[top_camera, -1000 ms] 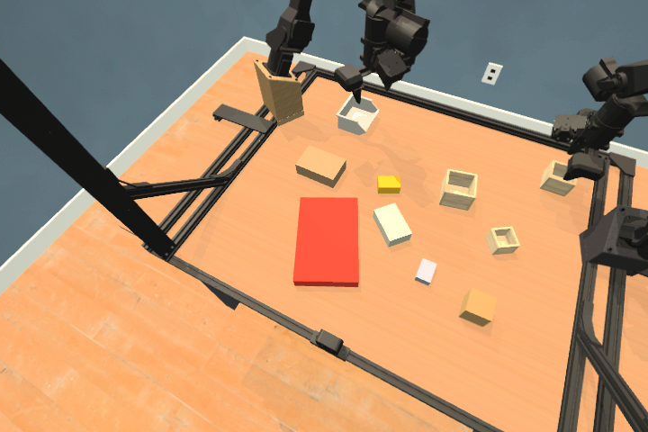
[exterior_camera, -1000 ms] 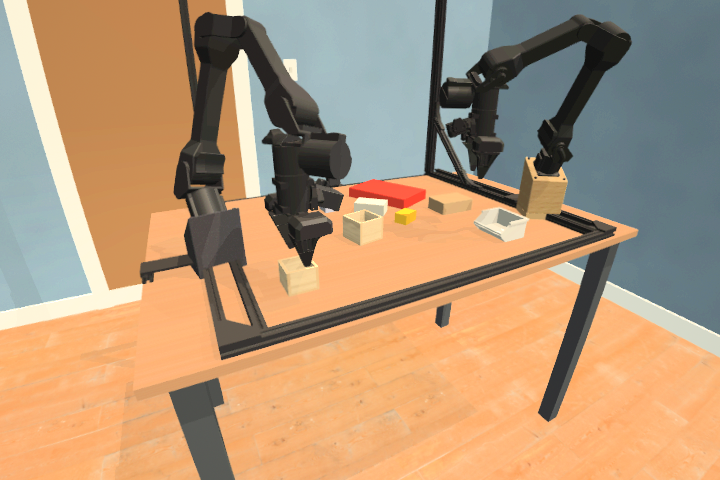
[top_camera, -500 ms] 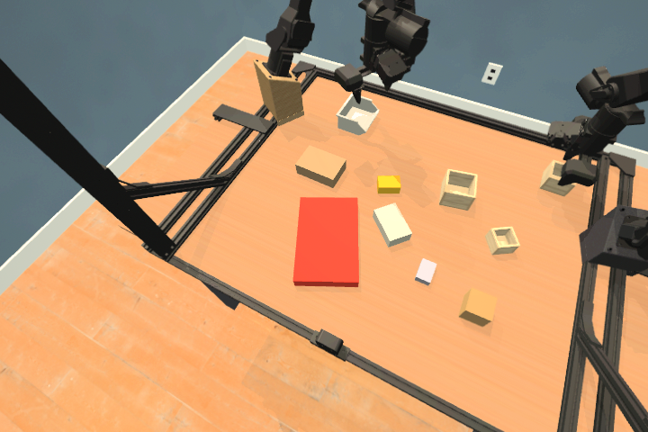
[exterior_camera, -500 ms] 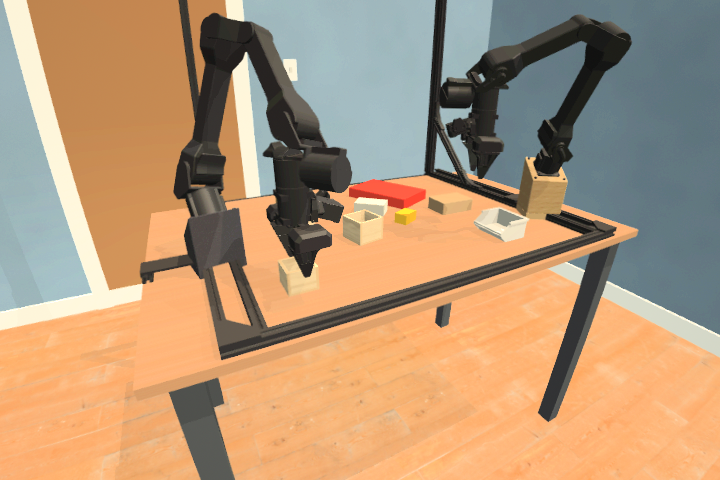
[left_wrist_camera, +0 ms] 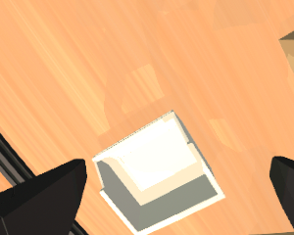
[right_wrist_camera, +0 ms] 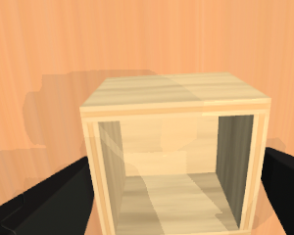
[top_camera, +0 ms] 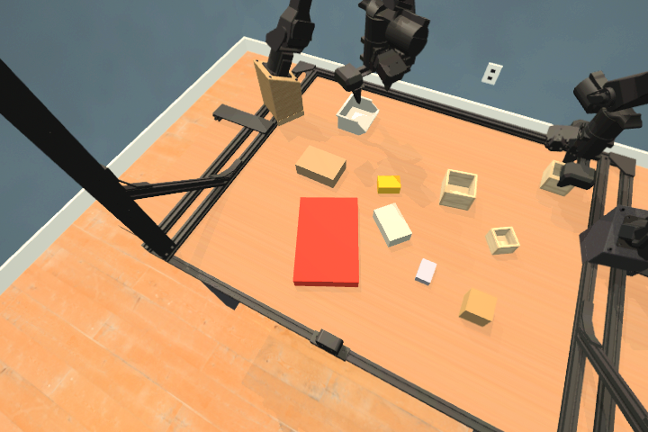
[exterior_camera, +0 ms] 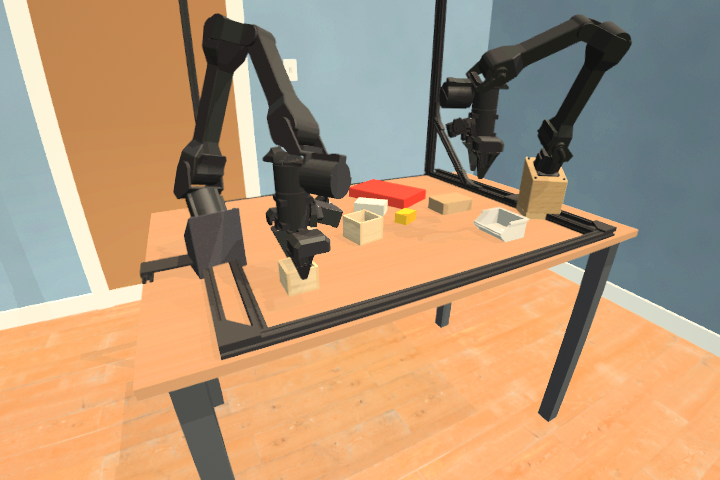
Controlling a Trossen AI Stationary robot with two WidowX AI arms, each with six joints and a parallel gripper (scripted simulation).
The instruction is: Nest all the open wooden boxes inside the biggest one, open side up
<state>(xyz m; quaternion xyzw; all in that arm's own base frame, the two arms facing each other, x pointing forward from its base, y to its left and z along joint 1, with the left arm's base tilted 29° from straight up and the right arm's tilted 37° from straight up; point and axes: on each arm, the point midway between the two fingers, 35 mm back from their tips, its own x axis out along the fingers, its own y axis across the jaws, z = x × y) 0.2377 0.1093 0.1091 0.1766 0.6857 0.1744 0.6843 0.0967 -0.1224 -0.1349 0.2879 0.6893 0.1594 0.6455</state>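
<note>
My right hand is 50 mm above the middle-sized wooden box. Also, from my right hand: smallest wooden box: 240 mm behind, 60 mm to the left, 60 mm below; then orange-tan block: 420 mm behind, 50 mm to the left, 40 mm below; then biggest wooden box: 200 mm to the left, 170 mm behind, 50 mm below.
</note>
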